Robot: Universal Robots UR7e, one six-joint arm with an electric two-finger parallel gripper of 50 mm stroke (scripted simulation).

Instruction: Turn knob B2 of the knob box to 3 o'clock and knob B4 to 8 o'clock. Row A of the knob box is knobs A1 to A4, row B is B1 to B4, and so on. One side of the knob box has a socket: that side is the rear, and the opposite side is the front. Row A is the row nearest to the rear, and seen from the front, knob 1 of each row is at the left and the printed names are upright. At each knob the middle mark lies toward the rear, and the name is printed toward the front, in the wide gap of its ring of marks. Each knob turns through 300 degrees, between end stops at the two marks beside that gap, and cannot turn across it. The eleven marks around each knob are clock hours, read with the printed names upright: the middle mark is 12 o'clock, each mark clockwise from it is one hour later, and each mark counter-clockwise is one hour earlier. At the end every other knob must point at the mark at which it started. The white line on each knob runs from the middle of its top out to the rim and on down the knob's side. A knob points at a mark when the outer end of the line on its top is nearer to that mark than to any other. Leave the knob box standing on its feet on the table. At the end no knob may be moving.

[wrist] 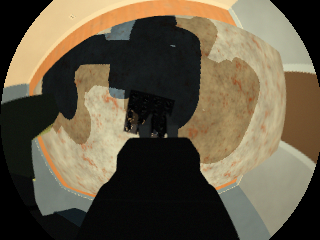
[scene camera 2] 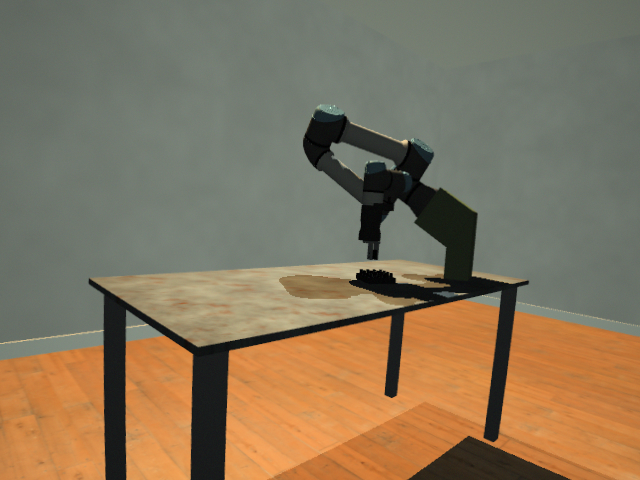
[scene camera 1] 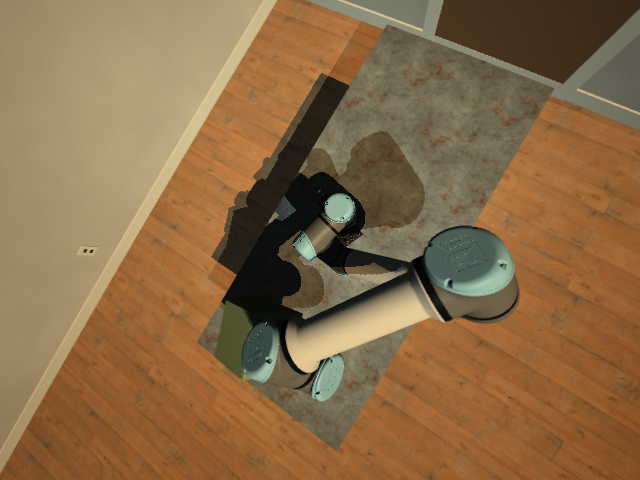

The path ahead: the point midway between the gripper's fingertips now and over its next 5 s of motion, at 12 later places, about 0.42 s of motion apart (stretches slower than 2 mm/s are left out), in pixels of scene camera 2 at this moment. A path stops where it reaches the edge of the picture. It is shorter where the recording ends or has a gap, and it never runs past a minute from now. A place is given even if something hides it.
My gripper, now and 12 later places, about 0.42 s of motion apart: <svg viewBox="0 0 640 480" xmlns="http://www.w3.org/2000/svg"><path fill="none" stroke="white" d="M372 259L368 257L368 258L368 261L368 264L368 268L367 270L367 270L367 273L367 273L367 271L368 264L368 263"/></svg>
